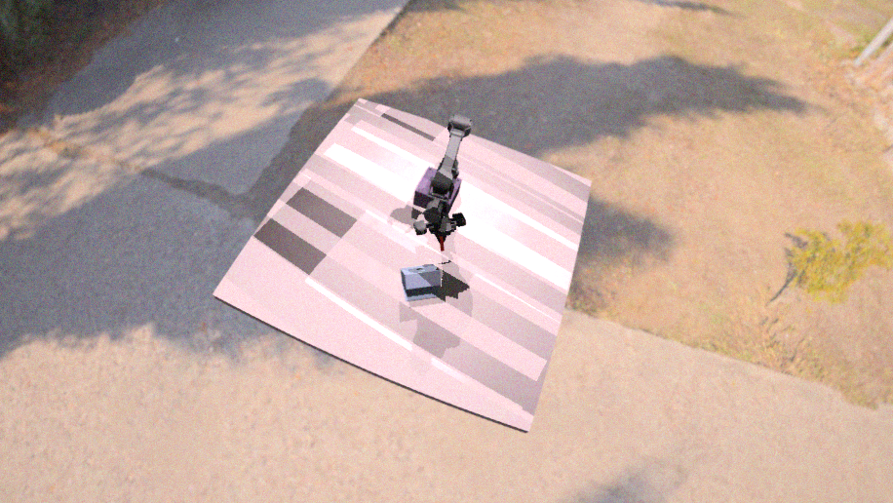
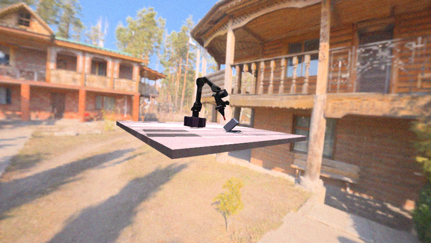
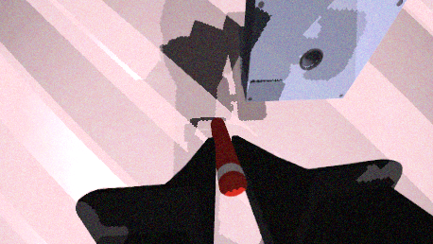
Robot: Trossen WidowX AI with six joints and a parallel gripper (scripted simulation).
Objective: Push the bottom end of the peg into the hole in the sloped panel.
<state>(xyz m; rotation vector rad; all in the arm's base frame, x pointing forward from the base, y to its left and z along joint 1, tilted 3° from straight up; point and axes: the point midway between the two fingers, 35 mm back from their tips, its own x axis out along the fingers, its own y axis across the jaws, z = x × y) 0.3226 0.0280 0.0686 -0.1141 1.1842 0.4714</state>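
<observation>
My gripper tip is 130 mm short of the grey sloped panel, 50 mm to the left of it and 70 mm above it. The rest, counted from my gripper tip: round red peg (10 mm behind, 10 mm to the right, 20 mm above).
</observation>
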